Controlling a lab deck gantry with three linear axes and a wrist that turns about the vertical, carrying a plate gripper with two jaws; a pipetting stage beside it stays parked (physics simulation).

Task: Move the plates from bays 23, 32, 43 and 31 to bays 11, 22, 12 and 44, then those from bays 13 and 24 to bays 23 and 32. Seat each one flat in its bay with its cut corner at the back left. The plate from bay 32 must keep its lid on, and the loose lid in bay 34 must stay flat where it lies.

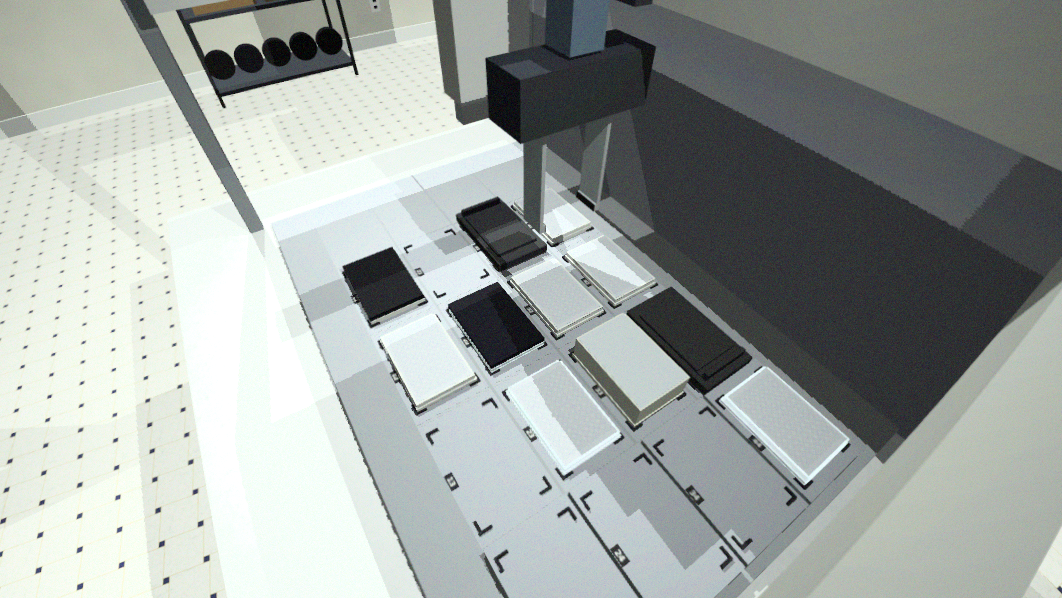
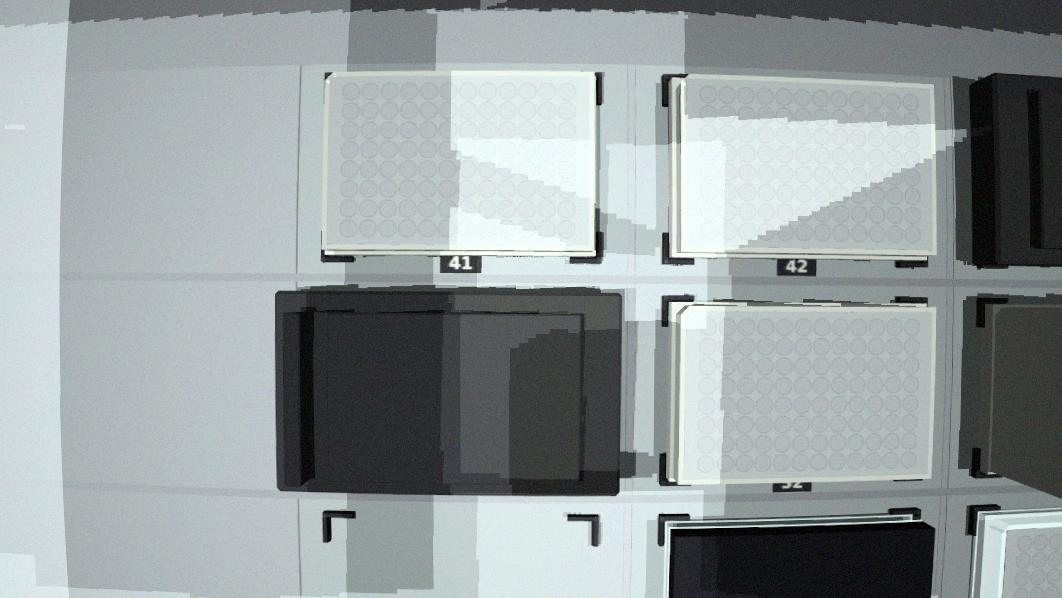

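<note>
My gripper is open and empty, jaws down at bay 41. In bay 32 a white plate lies flat, cut corner back left. A clear-rimmed plate is in bay 23, cut corner back left. Bay 22 holds a dark-topped plate with a clear rim. Bay 11 holds a black-topped plate, bay 12 a white plate, bay 44 a clear-rimmed plate; their cut corners are too small to tell. I cannot make out the loose lid in bay 34.
White plates stand in bay 41 and bay 42. Black units sit in bay 31 and bay 43. A tall pale block occupies bay 33, rising above its neighbours.
</note>
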